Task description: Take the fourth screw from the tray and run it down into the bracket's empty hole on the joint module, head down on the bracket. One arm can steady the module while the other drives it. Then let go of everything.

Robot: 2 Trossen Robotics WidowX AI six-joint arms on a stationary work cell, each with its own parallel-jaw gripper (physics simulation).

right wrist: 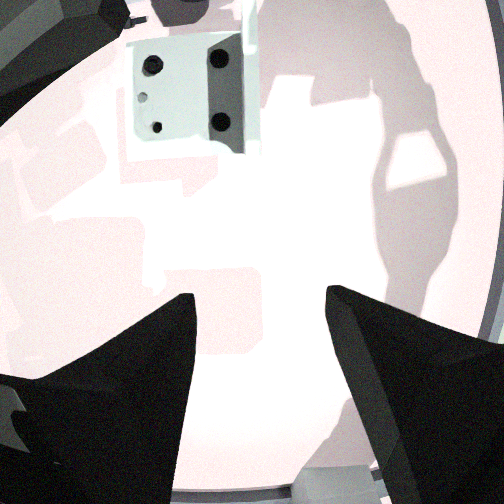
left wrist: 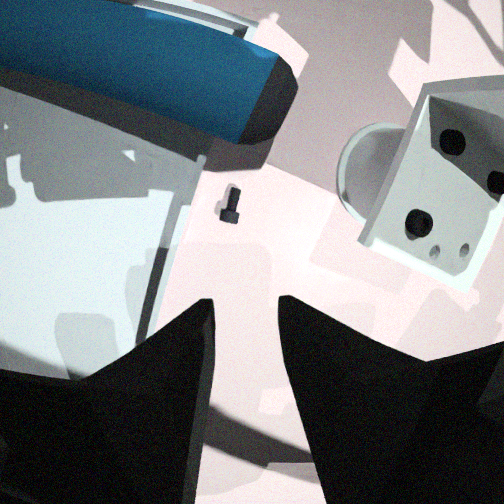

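A small dark screw (left wrist: 230, 205) lies on the table just beside the right rim of the pale tray (left wrist: 85, 250). In the left wrist view my left gripper (left wrist: 245, 310) is open and empty, low over the table, with the screw ahead of its fingertips. The pale grey bracket on the joint module (left wrist: 435, 200) sits to the right and shows several dark round holes. In the right wrist view the bracket (right wrist: 190, 90) lies far ahead of my right gripper (right wrist: 260, 300), which is open and empty above bare table. The screw (right wrist: 136, 21) peeks out at the top left there.
A blue cylinder with a dark end (left wrist: 150, 75) lies across the tray's far side, close above the screw. The left arm (right wrist: 50, 40) fills the top left corner of the right wrist view. The table's edge (right wrist: 495, 200) runs down the right side.
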